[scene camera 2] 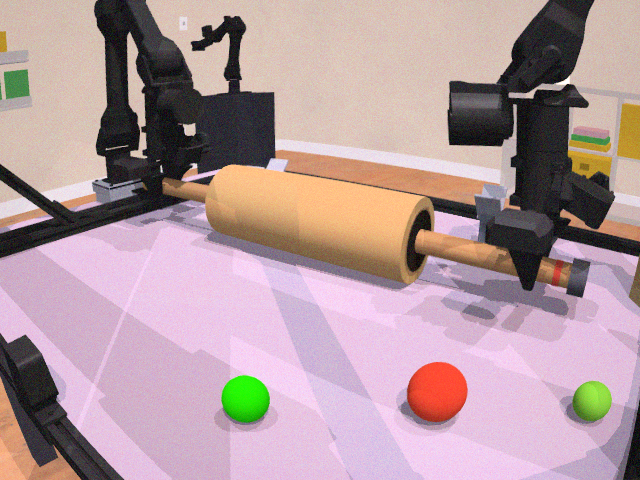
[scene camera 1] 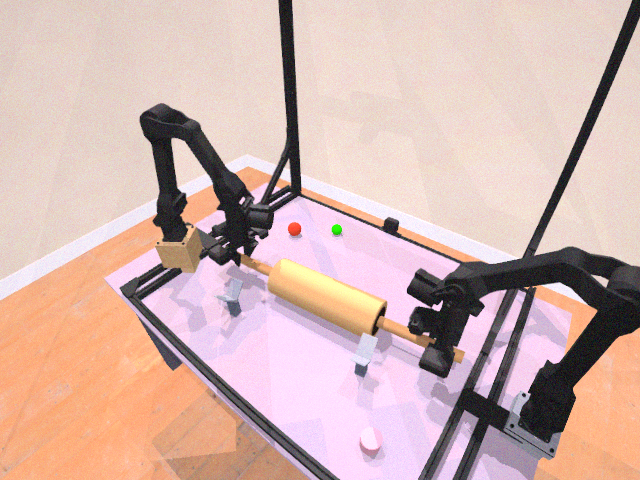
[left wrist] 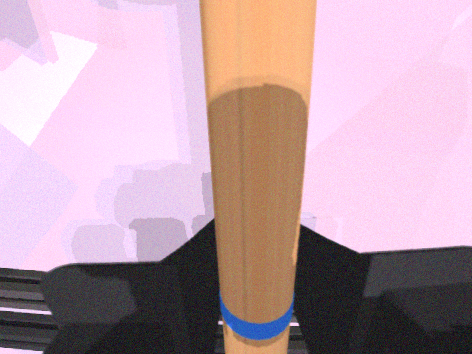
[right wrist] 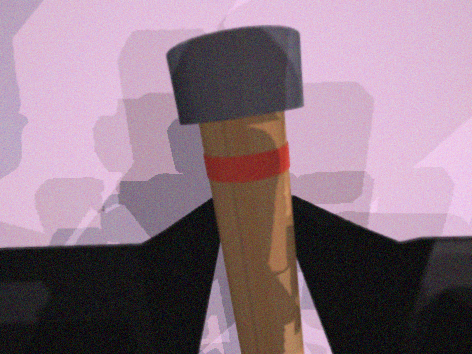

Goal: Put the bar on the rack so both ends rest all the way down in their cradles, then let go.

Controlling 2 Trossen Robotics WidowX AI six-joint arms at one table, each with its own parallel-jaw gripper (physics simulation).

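Where they show: left gripper, fingertip midpoint: (scene camera 2: 166, 207); right gripper, fingertip midpoint: (scene camera 2: 531, 284) (scene camera 1: 242, 263) (right wrist: 252, 205); left arm's base, origin of the base link: (scene camera 2: 120, 179) (scene camera 1: 537, 421); right arm's base, origin of the base link: (scene camera 1: 175, 235).
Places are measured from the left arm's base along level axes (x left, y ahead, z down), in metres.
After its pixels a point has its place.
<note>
The bar, a thick pale wooden roller (scene camera 1: 325, 298) {x 0.053, y 0.519, z -0.057 m} (scene camera 2: 315, 222) {x -0.024, y 0.590, z -0.029 m} with thin handles, hangs low over the table, beside the rack and outside its cradles. Whether the roller touches the table is unclear. The rack shows as two grey cradles: one (scene camera 1: 233, 298) {x 0.185, y 0.724, z -0.020 m} (scene camera 2: 491, 198) {x 0.151, y 0.745, z -0.053 m} near the right gripper, one (scene camera 1: 363, 351) {x 0.100, y 0.370, z -0.029 m} (scene camera 2: 276, 165) {x 0.133, y 0.360, z -0.046 m} mostly hidden by the roller in scene camera 2. My left gripper (scene camera 1: 435, 345) (scene camera 2: 155, 188) (left wrist: 248, 218) {x -0.022, y 0.233, z 0.016 m} is shut on the handle near its blue band. My right gripper (scene camera 1: 240, 255) {x 0.063, y 0.842, z 0.012 m} (scene camera 2: 527, 263) {x 0.063, y 0.842, z 0.012 m} (right wrist: 252, 205) {x 0.063, y 0.842, z 0.012 m} is shut on the other handle, inboard of its red band and dark end cap.
A red ball (scene camera 1: 294, 228) {x -0.157, y 0.832, z 0.002 m} (scene camera 2: 437, 391) {x -0.187, y 0.852, z 0.003 m}, a green ball (scene camera 1: 336, 229) {x -0.254, y 0.725, z 0.011 m} (scene camera 2: 245, 398) {x -0.274, y 0.745, z 0.011 m} and a lime ball (scene camera 2: 591, 401) {x -0.115, y 0.958, z 0.016 m} lie on the roller's side of the rack. A pink cylinder (scene camera 1: 371, 440) {x 0.234, y 0.252, z 0.005 m} stands at the bottom in scene camera 1. Black frame rails (scene camera 1: 217, 377) {x 0.343, y 0.599, z 0.023 m} edge the table.
</note>
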